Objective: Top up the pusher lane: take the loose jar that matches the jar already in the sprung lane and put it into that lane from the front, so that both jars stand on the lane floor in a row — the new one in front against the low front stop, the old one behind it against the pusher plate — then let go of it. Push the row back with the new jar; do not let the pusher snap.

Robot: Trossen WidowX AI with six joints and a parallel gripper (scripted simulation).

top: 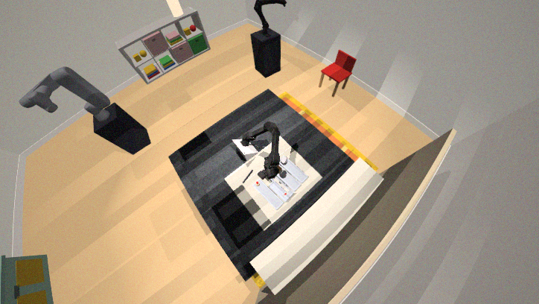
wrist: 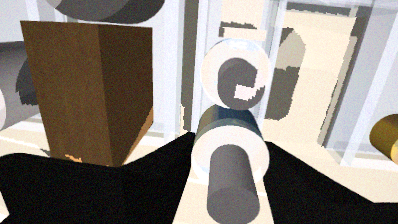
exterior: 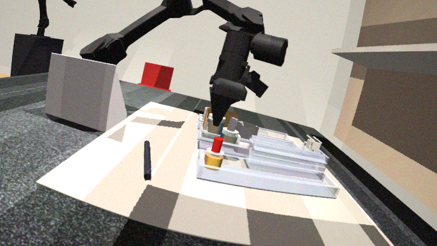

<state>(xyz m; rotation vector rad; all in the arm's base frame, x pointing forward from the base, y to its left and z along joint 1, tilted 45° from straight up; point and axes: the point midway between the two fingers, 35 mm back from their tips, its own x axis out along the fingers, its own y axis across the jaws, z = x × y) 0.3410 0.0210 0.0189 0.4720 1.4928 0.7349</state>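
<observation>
Right now my gripper tip is 80 mm to the right of the brown box, 20 mm above it and 10 mm short of it. Also, from my gripper tip: dark pen: 160 mm to the right, 90 mm behind, 50 mm below.
</observation>
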